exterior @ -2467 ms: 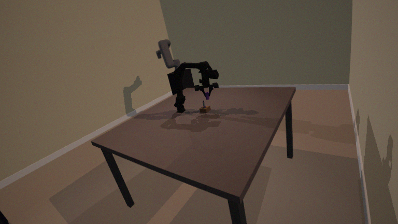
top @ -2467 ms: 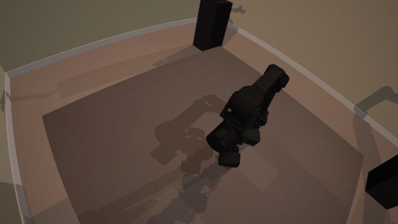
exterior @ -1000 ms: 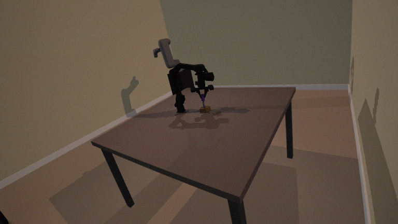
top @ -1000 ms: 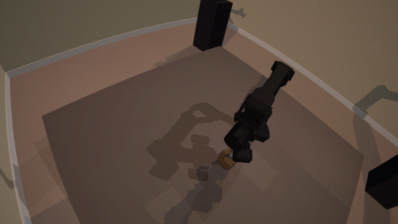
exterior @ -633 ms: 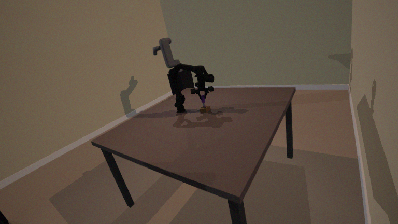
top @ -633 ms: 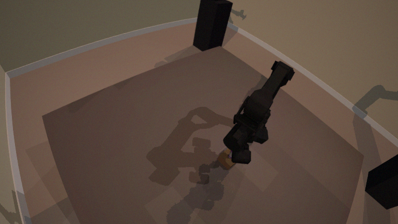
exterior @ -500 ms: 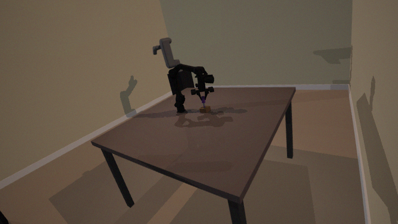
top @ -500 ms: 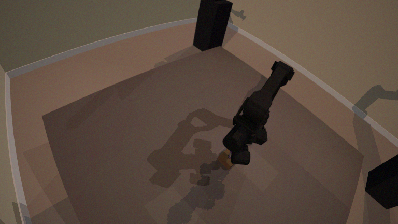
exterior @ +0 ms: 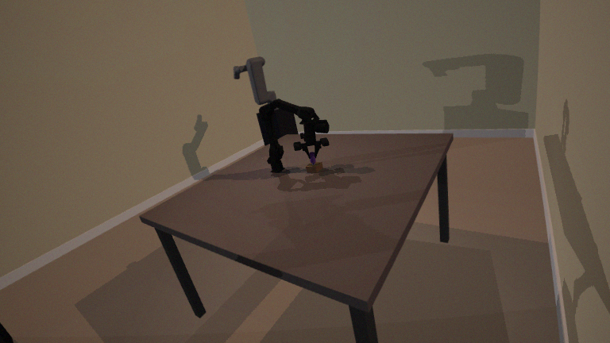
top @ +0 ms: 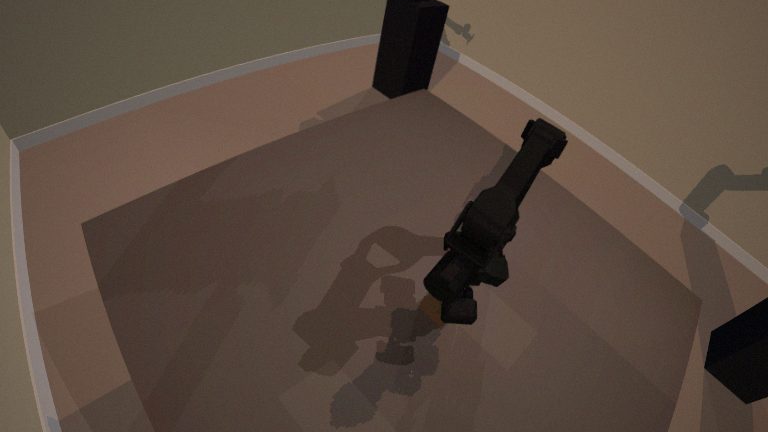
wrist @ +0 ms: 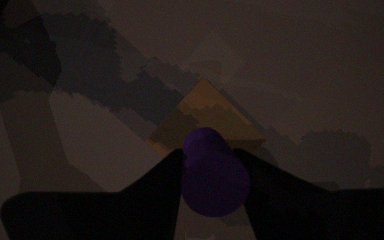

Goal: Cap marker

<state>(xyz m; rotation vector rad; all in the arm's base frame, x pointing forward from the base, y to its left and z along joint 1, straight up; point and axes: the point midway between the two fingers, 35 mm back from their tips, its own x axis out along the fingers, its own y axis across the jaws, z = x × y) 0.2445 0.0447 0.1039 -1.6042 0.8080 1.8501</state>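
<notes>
My gripper tip is now right at the grey marker. Round my gripper tip: tan holder block 5 cm below; then purple cap 1 cm above.
</notes>
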